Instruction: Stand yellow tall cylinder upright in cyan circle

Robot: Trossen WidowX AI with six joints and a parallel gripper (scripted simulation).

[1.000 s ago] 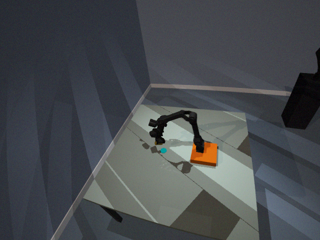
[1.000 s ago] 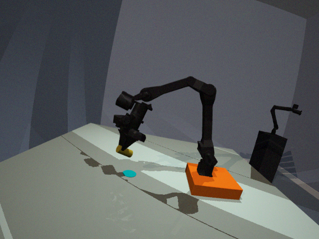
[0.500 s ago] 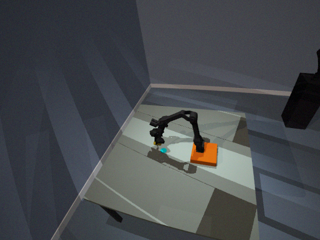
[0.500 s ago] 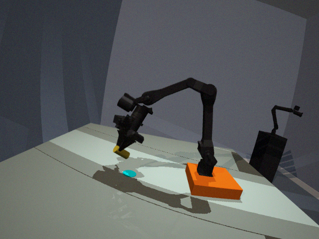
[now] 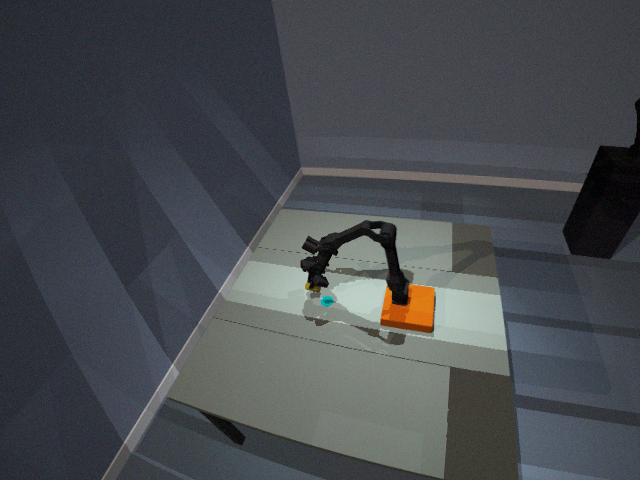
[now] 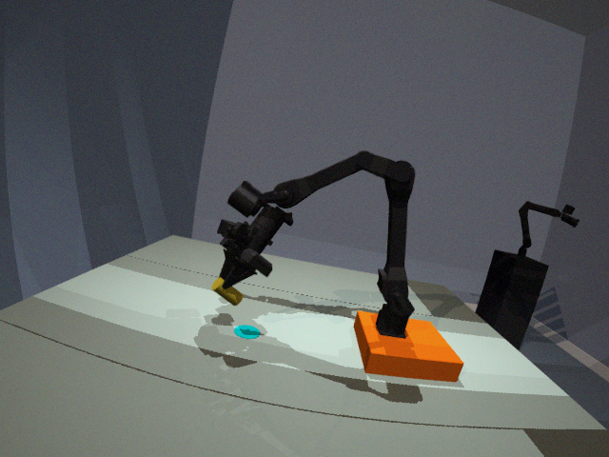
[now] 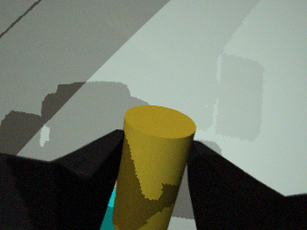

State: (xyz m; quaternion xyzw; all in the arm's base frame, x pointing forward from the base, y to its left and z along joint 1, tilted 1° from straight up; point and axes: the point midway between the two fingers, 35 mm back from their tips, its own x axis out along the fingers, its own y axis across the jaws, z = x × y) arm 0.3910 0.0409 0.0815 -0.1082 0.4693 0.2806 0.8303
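Right now the cyan circle is 10 cm below my gripper tip, 7 cm behind it and 1 cm to the right of it. The rest, counted from my gripper tip: yellow cylinder 1 cm to the right, 1 cm below, 1 cm behind.
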